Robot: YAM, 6 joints.
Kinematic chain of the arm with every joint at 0, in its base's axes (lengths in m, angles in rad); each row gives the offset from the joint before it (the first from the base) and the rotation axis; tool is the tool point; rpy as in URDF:
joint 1: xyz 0 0 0.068 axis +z
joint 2: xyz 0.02 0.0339 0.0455 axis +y
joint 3: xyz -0.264 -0.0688 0 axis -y
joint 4: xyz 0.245 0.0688 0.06 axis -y
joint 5: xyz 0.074 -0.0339 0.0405 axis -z
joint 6: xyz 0.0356 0 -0.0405 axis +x
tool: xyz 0 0 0 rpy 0 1.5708 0
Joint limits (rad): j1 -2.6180..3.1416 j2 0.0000..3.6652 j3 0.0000..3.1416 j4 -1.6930..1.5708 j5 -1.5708..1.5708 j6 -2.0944..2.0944
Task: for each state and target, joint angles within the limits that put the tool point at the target. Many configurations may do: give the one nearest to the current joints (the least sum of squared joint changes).
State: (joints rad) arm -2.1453 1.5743 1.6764 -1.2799 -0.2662 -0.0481
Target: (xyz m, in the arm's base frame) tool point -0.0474 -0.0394 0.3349
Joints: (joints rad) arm -2.4836 0.7580 1.1347 -1.6930 -0.0615 -0.0481
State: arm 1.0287 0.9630 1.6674 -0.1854 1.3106 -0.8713
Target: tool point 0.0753 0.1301 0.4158
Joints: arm 1.2782 0.8330 1.0850 -0.4008 1.3301 -0.8713
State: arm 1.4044 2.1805 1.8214 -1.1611 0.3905 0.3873
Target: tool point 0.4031 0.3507 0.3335
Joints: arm 0.7407 2.3346 2.4265 -0.6086 0.3803 0.3873
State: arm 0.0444 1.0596 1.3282 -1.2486 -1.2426 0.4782
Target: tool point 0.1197 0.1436 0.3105
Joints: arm 0.6940 1.1720 1.0797 -1.2788 -1.2529 0.4782
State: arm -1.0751 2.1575 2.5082 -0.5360 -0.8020 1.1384
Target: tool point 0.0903 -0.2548 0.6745
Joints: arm -1.3018 1.9150 2.8762 -0.1226 -0.5738 1.1384
